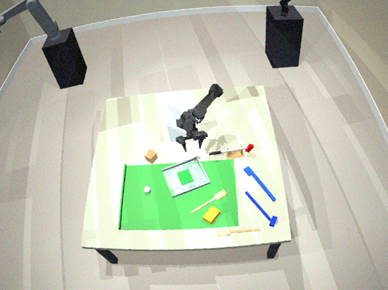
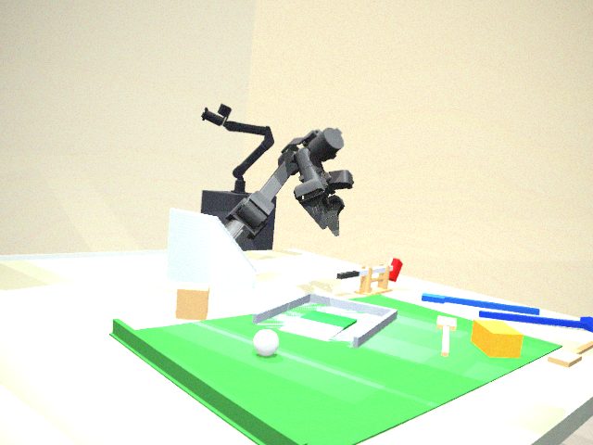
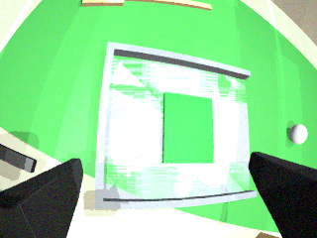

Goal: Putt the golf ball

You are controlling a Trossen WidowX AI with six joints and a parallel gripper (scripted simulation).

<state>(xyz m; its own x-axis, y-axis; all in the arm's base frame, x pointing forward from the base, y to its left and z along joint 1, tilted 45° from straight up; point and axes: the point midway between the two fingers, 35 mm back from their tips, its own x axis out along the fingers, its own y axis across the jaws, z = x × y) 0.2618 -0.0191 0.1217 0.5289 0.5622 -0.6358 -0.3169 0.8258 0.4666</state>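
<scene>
My gripper tip is now 25 cm to the right of the red putter, 12 cm above it and 5 cm past it. From my gripper tip the other things lie so: small wooden stand 26 cm to the left, 14 cm below, 5 cm behind; then tan cube 29 cm to the right, 15 cm below, 10 cm behind; then green mat 20 cm ahead, 18 cm below, 14 cm to the right.
</scene>
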